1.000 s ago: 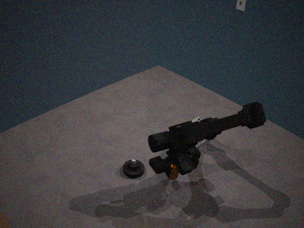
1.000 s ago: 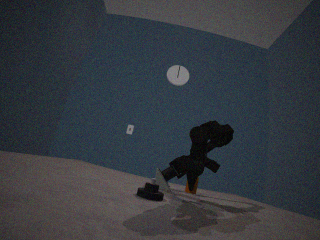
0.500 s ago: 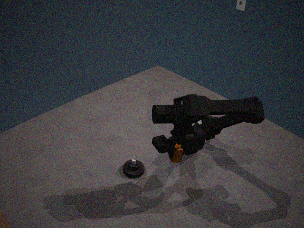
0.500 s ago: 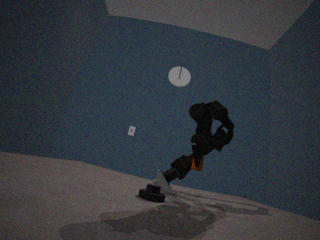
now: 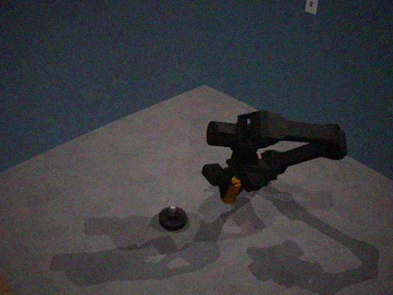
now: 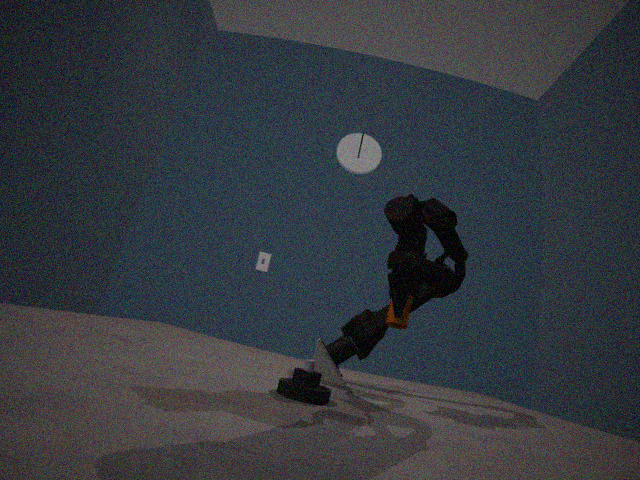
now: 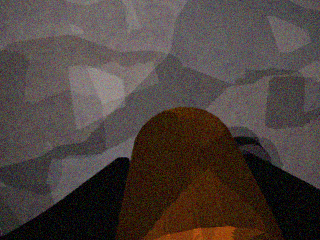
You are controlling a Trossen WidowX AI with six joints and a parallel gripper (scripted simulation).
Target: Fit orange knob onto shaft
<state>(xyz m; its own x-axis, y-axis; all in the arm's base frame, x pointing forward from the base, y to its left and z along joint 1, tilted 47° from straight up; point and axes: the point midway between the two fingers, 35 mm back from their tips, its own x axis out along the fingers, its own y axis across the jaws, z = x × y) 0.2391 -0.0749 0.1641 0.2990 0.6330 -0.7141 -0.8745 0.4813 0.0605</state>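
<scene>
My gripper tip is now 10 mm past the orange knob and 30 mm below it. Round my gripper tip: round pedestal 50 mm ahead, 150 mm to the right, 130 mm below.
</scene>
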